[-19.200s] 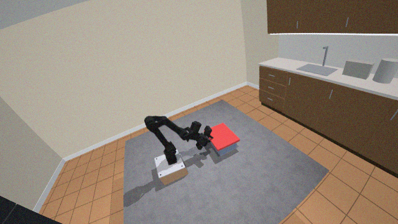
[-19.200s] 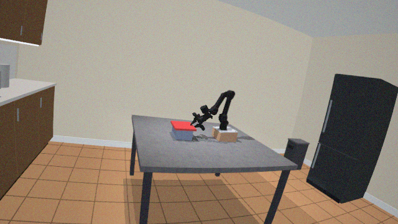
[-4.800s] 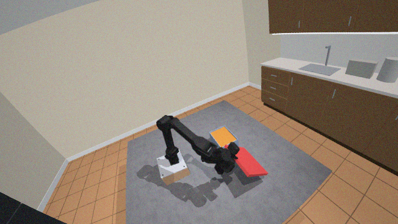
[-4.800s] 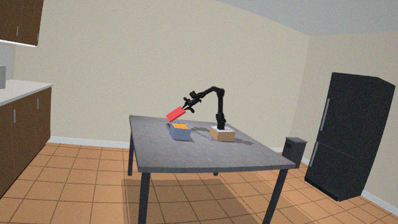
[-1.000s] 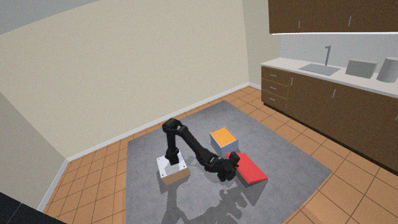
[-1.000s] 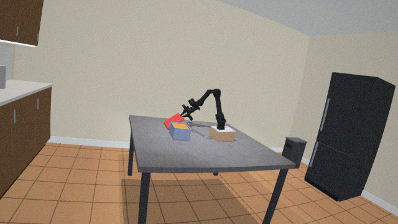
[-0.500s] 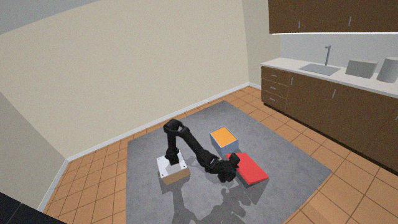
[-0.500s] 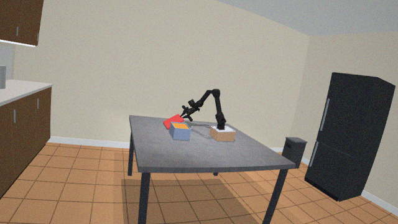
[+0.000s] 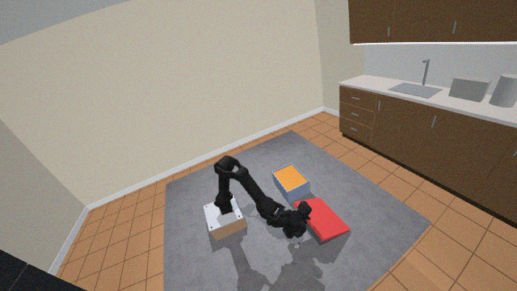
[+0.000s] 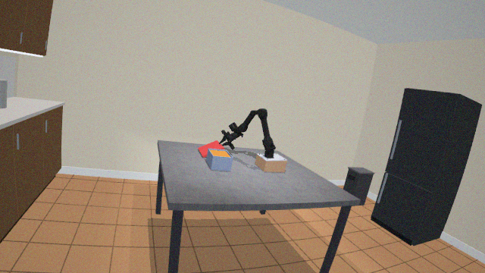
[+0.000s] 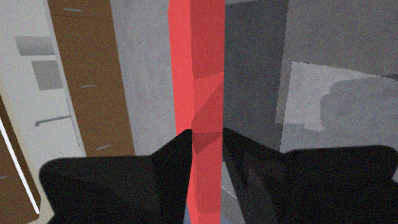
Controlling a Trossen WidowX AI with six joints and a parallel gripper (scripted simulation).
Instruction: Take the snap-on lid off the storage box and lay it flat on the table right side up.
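Right now the lid is 8 cm ahead of my gripper tip and 4 cm below it. From my gripper tip the other things lie so: storage box (7 cm ahead, 31 cm to the left, 4 cm below).
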